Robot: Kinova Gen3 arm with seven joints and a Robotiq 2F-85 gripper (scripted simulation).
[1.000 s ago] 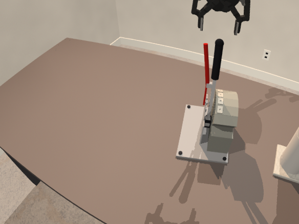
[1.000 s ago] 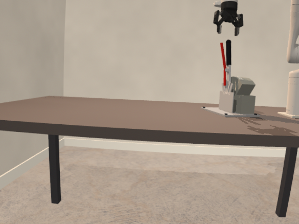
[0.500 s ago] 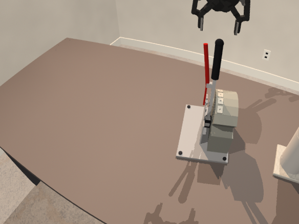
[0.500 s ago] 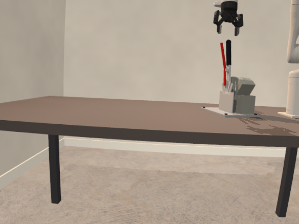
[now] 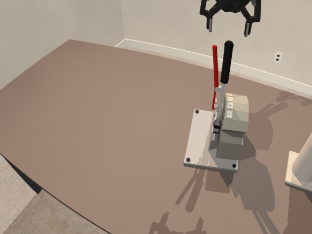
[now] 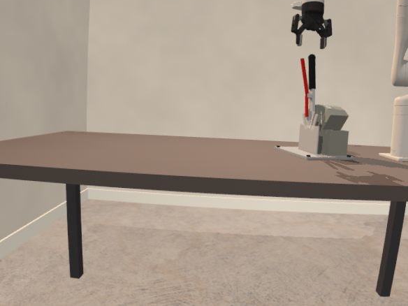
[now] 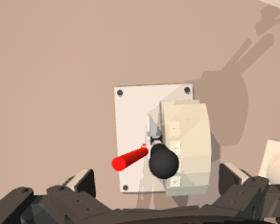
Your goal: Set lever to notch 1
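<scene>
The red bar is 10 mm ahead of my hand, 20 mm to the left of it and 180 mm below it.
</scene>
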